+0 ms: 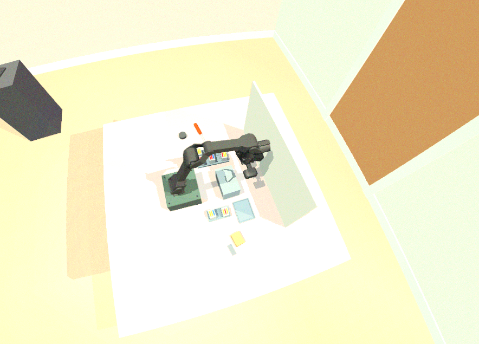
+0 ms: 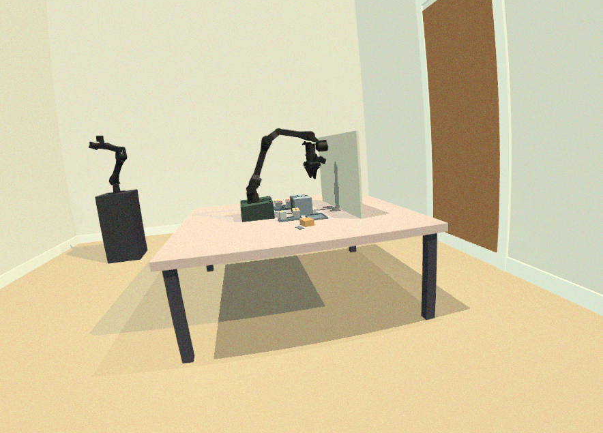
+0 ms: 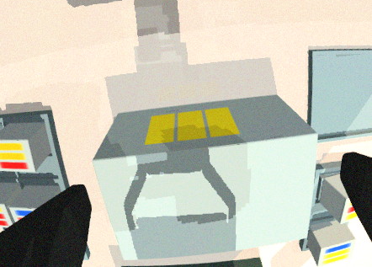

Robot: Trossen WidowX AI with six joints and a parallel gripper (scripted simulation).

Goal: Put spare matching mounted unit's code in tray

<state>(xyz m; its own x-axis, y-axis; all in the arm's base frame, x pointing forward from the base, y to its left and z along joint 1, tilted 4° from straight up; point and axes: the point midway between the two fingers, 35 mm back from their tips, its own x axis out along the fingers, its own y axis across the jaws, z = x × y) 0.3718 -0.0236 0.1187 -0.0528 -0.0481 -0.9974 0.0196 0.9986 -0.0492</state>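
The grey spare block lies 190 mm behind my gripper tip, 250 mm to the left of it and 160 mm below it. Also, from my gripper tip: tall panel 160 mm ahead, 30 mm above; then grey hex key 180 mm behind, 360 mm to the right, 200 mm below; then pale blue tray 40 mm behind, 180 mm to the right, 200 mm below.
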